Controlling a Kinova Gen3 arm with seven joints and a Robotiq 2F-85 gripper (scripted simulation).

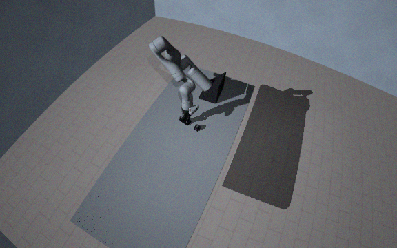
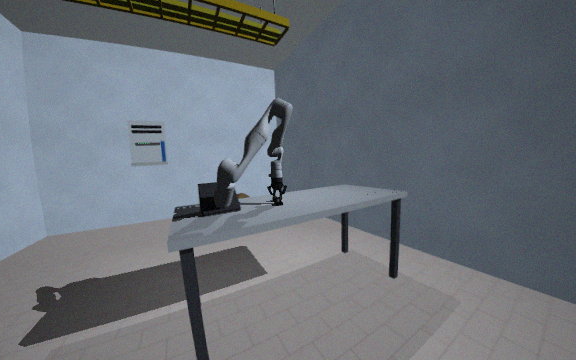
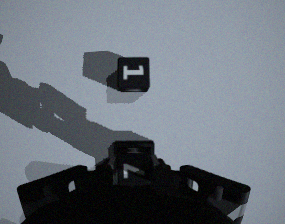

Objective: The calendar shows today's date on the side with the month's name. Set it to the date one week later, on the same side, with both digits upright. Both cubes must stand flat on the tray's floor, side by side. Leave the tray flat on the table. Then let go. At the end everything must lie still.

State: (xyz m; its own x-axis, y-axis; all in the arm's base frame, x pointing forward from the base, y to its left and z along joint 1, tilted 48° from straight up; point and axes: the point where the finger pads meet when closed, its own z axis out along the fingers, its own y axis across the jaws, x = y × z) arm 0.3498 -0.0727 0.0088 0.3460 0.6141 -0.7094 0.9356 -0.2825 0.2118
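The dark calendar tray is 10 mm behind my hand, 20 mm to the right of it and 30 mm below it.
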